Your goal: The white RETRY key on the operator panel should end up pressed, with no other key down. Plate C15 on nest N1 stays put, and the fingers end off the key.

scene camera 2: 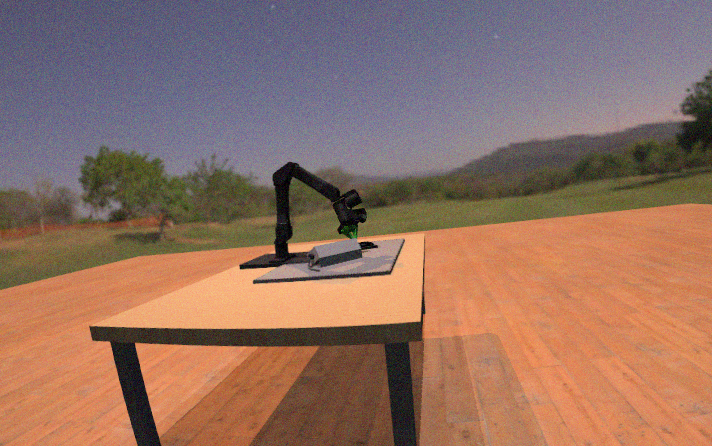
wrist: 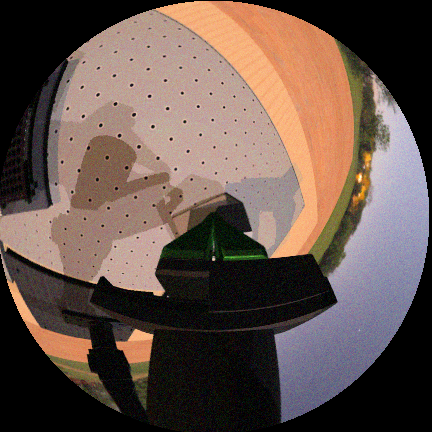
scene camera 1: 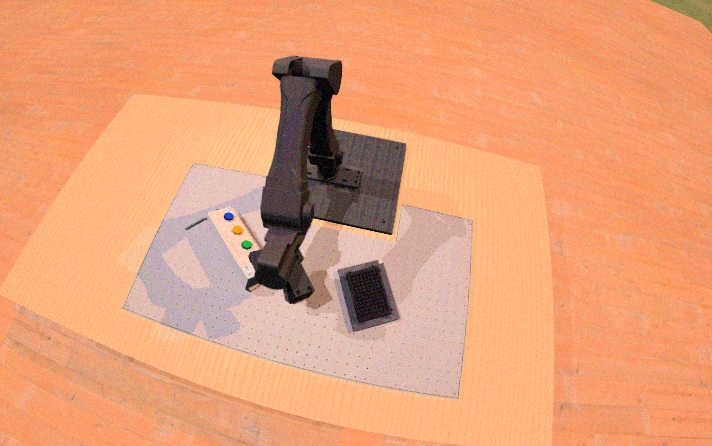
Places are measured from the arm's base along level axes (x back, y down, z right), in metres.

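Pixels of known places: gripper, fingertip midpoint: (wrist: 213, 217); arm's base, origin of the base link: (scene camera 2: 282, 259) (wrist: 99, 322) (scene camera 1: 328, 173).
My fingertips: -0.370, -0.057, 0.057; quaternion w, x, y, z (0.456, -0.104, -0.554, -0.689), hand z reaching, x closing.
Observation:
For each thing: its top centre in the pictures, then the offset to it from my fingertips, as dx, dy, dz. "pt": a spot on its surface instead. Level surfaces: height alone.
- operator panel, middle of its top: (wrist: 239, 283) (scene camera 1: 231, 239) (scene camera 2: 333, 241) +0.071, -0.022, +0.110
- orange key, middle of its top: (scene camera 1: 235, 229) +0.104, -0.013, +0.116
- green key, middle of its top: (scene camera 1: 245, 243) +0.073, -0.013, +0.077
- Dark plate C15, middle of its top: (scene camera 1: 369, 292) +0.037, +0.035, -0.248
- grey nest N1, middle of its top: (scene camera 1: 368, 293) +0.037, +0.040, -0.248
- cable, surface spot: (scene camera 1: 196, 223) pt +0.113, +0.057, +0.280
- mat, its level: dy +0.062
- wooden table, its level: dy +0.075
The operator panel (scene camera 1: 235, 250) (scene camera 2: 336, 253) (wrist: 232, 210) is a pale-topped box set at an angle on the grey perforated mat. Its blue key (scene camera 1: 228, 215), orange key (scene camera 1: 237, 229) and green key (scene camera 1: 246, 244) show in a row. The white RETRY key does not show; the wrist covers the panel's near end in the first scene view. My gripper (scene camera 2: 353, 237) (wrist: 213, 217) is shut and empty, its green fingertips over or at that end; contact cannot be told. Dark plate C15 (scene camera 1: 369, 293) (wrist: 14, 162) sits on grey nest N1 (scene camera 1: 348, 299), right of the gripper.
A thin dark rod or cable (scene camera 1: 196, 223) extends from the panel's far end. The dark ribbed base board (scene camera 1: 375, 183) (wrist: 40, 300) lies behind the mat (scene camera 1: 420, 362) (wrist: 165, 65), under the arm's foot. The wooden table (scene camera 1: 504, 336) (scene camera 2: 252, 309) extends beyond the mat.

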